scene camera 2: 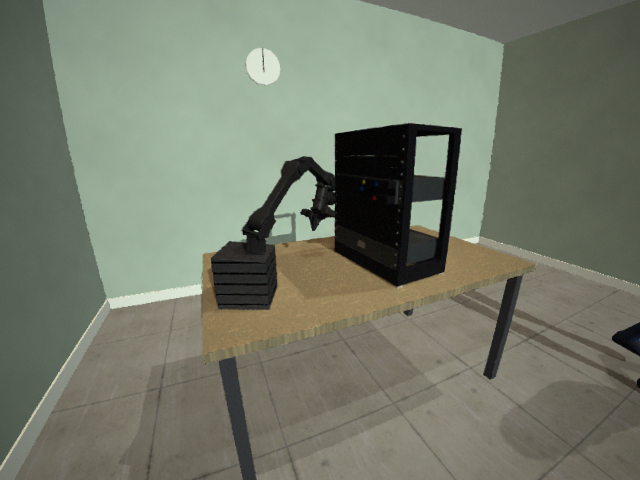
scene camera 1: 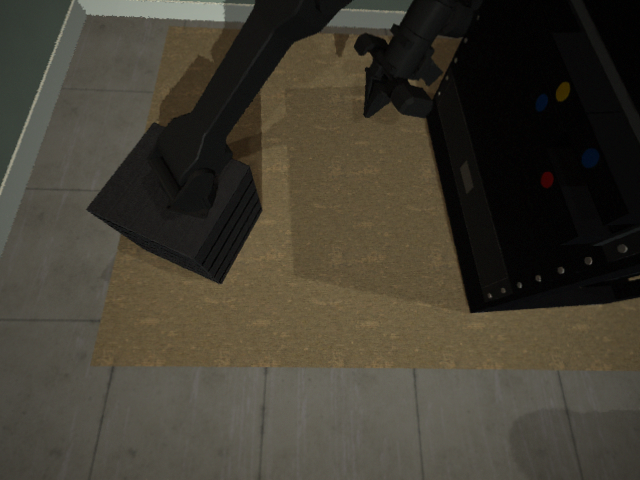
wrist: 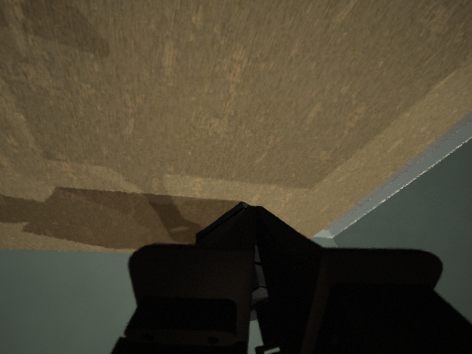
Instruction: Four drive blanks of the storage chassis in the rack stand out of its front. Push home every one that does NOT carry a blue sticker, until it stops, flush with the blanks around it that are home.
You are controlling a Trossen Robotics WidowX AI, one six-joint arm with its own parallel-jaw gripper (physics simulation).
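Observation:
My gripper is shut and empty, its fingertips together, pointing down above the table in front of the rack's face. The black rack stands to its right in both scene views. The chassis front in the rack shows four round stickers: a yellow one, a blue one, another blue one and a red one. The blanks are too dark to tell how far each stands out. The rack does not show in the wrist view.
The wooden table carries the rack and the arm's black stacked base. A panel with a pale label is low on the rack's front. A wall clock hangs behind.

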